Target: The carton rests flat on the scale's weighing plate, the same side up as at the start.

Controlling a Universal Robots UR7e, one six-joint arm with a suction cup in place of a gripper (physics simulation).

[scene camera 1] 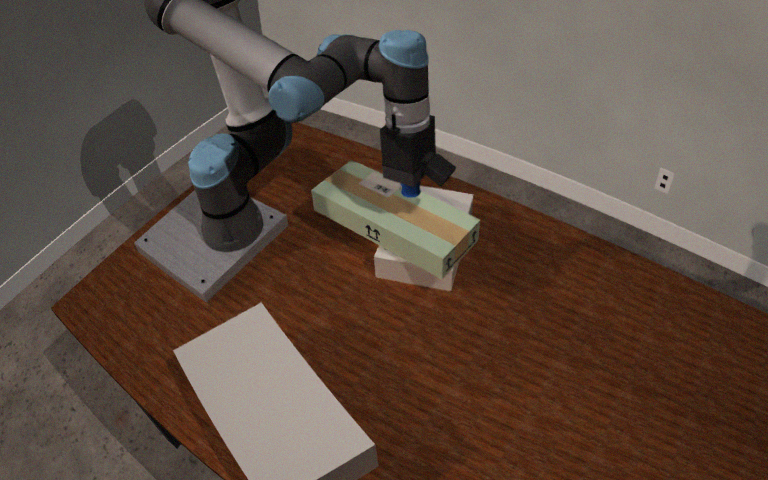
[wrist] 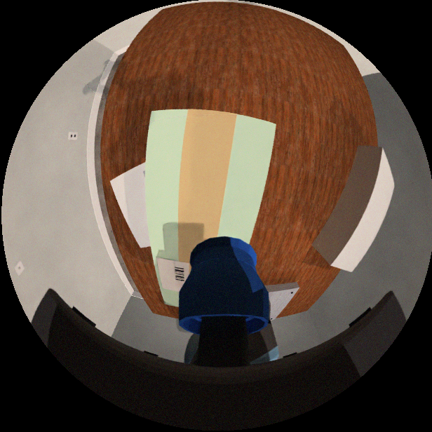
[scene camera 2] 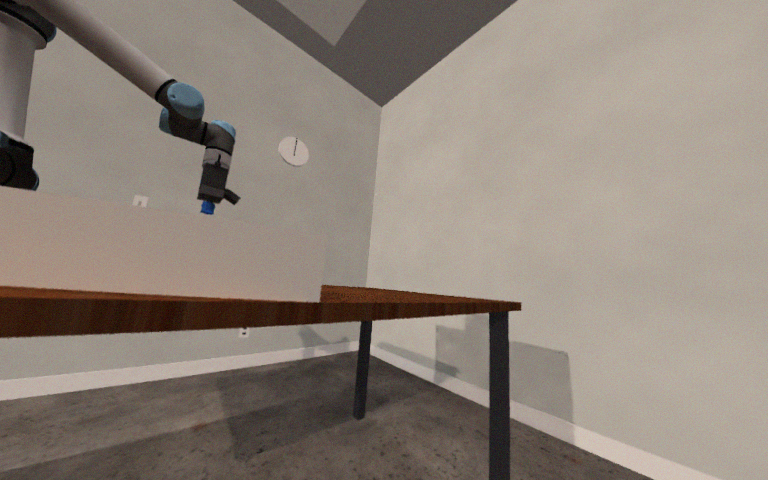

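Pixels of known places: hand, tool point: [scene camera 1: 410, 191] [scene camera 2: 207, 212]; arm's base, link origin: [scene camera 1: 232, 228].
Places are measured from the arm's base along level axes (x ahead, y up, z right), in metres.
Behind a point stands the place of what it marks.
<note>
The long light-green carton [scene camera 1: 390, 226] @(x 0.376, y 0.101, z -0.091 m) [wrist: 165, 175] lies across the white scale [scene camera 1: 410, 274] @(x 0.423, y -0.004, z -0.085 m) [wrist: 131, 205], its tape and barcode label on top and the arrows on its side pointing up. It looks about level. It is turned relative to the scale and both its ends overhang. The weighing plate is hidden under it, so full contact cannot be seen. My blue suction cup [scene camera 1: 410, 192] [scene camera 2: 207, 209] [wrist: 223, 247] is a little above the carton's top and holds nothing; its underside is bare in scene camera 2. The carton and scale do not show in scene camera 2.
A large white box [scene camera 1: 277, 390] @(x 0.398, y 0.066, z 0.302 m) [scene camera 2: 158, 249] @(x 0.335, y 0.018, z 0.415 m) [wrist: 371, 212] stands near the front left table edge. The grey base plate [scene camera 1: 175, 249] @(x -0.083, y -0.001, z 0.126 m) [wrist: 282, 299] of the robot is left of the scale. The wooden table [scene camera 1: 566, 339] @(x 0.772, y -0.033, z -0.105 m) [scene camera 2: 419, 298] @(x 0.869, y -0.033, z 0.392 m) [wrist: 250, 60] extends to the right, with walls behind.
</note>
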